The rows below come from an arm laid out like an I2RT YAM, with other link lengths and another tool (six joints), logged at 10 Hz.
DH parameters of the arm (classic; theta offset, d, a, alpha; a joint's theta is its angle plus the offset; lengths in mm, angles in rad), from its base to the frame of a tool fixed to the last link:
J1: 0 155.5 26.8 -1.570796
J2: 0 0 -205.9 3.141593
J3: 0.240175 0 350.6 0
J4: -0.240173 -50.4 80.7 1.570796
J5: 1.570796 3.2 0 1.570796
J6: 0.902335 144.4 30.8 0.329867
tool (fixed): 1.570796 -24 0 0
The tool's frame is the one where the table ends.
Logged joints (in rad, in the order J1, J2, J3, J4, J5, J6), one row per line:
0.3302 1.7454 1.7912 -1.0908 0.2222 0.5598
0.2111 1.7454 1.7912 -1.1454 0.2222 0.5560
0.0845 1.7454 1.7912 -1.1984 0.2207 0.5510
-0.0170 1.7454 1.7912 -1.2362 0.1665 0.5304
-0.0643 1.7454 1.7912 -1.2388 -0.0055 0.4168
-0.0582 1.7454 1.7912 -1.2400 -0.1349 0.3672
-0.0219 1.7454 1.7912 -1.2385 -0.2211 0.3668
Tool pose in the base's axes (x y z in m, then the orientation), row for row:
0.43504 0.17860 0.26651 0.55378 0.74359 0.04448 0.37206
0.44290 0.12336 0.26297 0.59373 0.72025 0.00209 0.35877
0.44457 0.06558 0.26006 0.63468 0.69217 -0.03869 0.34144
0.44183 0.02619 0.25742 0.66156 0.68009 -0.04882 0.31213
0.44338 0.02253 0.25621 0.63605 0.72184 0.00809 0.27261
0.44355 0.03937 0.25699 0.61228 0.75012 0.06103 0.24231
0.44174 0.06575 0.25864 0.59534 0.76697 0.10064 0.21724
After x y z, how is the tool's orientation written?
As a quaternion, x y z w.
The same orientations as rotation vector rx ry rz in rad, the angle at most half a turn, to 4 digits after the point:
1.4194 1.9059 0.1140
1.5315 1.8578 0.0054
1.6508 1.8003 -0.1006
1.7456 1.7945 -0.1288
1.7118 1.9427 0.0218
1.6737 2.0505 0.1668
1.6490 2.1243 0.2788

